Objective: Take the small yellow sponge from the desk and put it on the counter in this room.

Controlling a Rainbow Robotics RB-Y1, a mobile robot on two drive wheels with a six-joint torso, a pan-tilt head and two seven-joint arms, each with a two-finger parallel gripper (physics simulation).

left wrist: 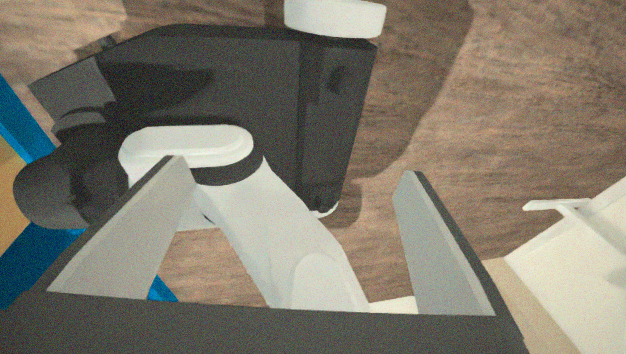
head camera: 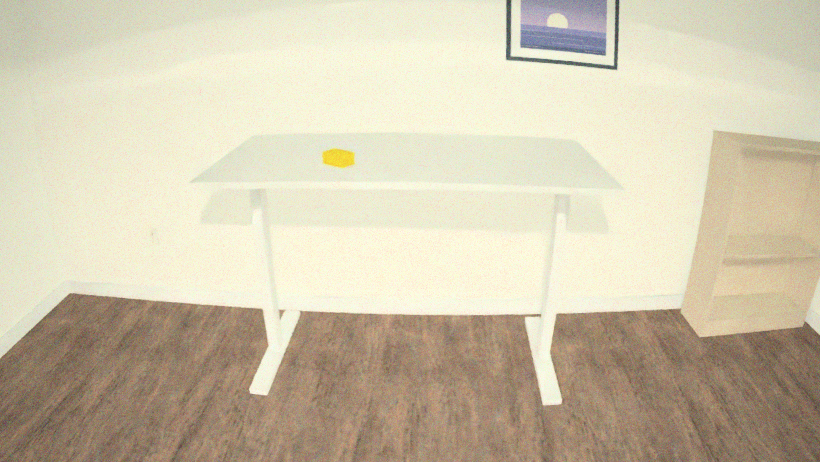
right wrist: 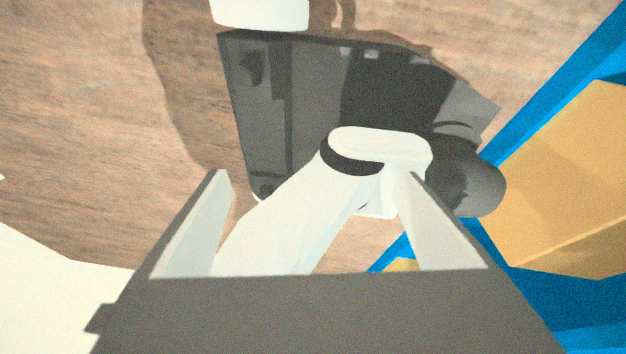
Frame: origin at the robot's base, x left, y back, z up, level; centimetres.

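Seen in the pictures: left gripper, fingertip midpoint: (left wrist: 295, 177); right gripper, fingertip midpoint: (right wrist: 315, 181).
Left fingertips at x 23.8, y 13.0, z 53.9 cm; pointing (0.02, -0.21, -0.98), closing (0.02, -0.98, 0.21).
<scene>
A point is followed by its place in that frame.
A small yellow sponge (head camera: 338, 157) {y -179.2, x 16.0, z 98.6 cm} lies on the white desk (head camera: 447, 163) {y -182.4, x -22.7, z 95.0 cm}, left of the middle of its top. The desk stands against the far wall on two white legs. My left gripper (left wrist: 295, 177) {y 13.0, x 23.8, z 53.9 cm} is open, with the robot's own arm and dark base seen beyond and between its fingers. My right gripper (right wrist: 315, 181) {y 15.7, x -20.5, z 53.5 cm} is open too, with the arm and base likewise behind its fingers. Neither gripper shows in the head view, and both are away from the sponge. The counter does not show in these views.
A light wooden bookshelf (head camera: 704, 229) {y -216.8, x -166.4, z 53.7 cm} stands right of the desk. A framed picture (head camera: 562, 61) {y -232.6, x -81.6, z 131.8 cm} hangs on the wall above. Blue shelving (left wrist: 20, 120) {y 75.3, x 1.3, z 3.4 cm} (right wrist: 555, 87) {y 76.7, x -17.3, z 3.5 cm} with tan boxes stands near the robot's base. A white piece of furniture (left wrist: 575, 260) {y -232.1, x -118.5, z 29.2 cm} shows at the right of the left wrist view.
</scene>
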